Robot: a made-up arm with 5 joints. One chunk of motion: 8 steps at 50 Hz.
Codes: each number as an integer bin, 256 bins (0 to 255) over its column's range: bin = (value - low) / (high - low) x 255, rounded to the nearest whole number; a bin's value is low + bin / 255 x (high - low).
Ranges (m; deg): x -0.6..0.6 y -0.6..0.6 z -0.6..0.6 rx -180..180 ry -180..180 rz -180..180
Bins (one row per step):
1: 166 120 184 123 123 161
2: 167 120 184 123 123 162
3: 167 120 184 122 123 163
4: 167 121 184 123 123 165
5: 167 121 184 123 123 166
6: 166 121 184 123 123 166
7: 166 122 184 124 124 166
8: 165 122 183 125 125 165
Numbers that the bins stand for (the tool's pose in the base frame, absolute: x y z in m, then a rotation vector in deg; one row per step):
1: 0.1812 -0.0353 0.2659 -6.35 -6.35 47.29
2: 0.1859 -0.0353 0.2659 -6.35 -6.35 48.71
3: 0.1859 -0.0353 0.2659 -7.76 -6.35 50.12
4: 0.1859 -0.0306 0.2659 -6.35 -6.35 52.94
5: 0.1859 -0.0306 0.2659 -6.35 -6.35 54.35
6: 0.1812 -0.0306 0.2659 -6.35 -6.35 54.35
7: 0.1812 -0.0259 0.2659 -4.94 -4.94 54.35
8: 0.1765 -0.0259 0.2612 -3.53 -3.53 52.94

